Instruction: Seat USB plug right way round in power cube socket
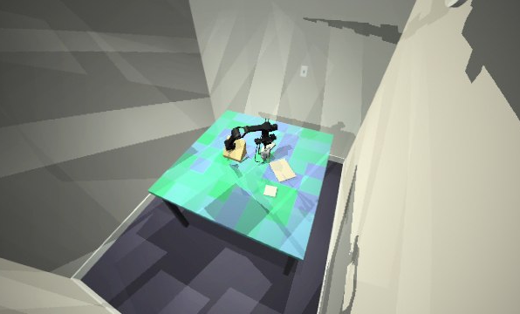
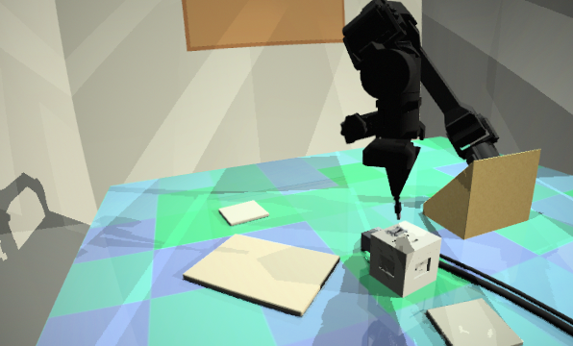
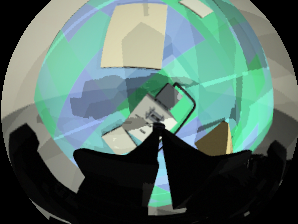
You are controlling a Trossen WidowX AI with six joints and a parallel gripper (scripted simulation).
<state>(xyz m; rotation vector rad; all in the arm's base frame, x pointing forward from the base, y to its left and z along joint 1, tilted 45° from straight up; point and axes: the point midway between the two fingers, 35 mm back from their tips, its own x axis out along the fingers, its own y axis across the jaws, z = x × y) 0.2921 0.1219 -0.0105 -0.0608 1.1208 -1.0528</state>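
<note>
The small dark USB plug is 20 mm below my gripper tip. From my gripper tip the other things lie so: USB socket 70 mm below, 10 mm to the left; then large cream board 200 mm ahead, 130 mm below, 80 mm to the right.
</note>
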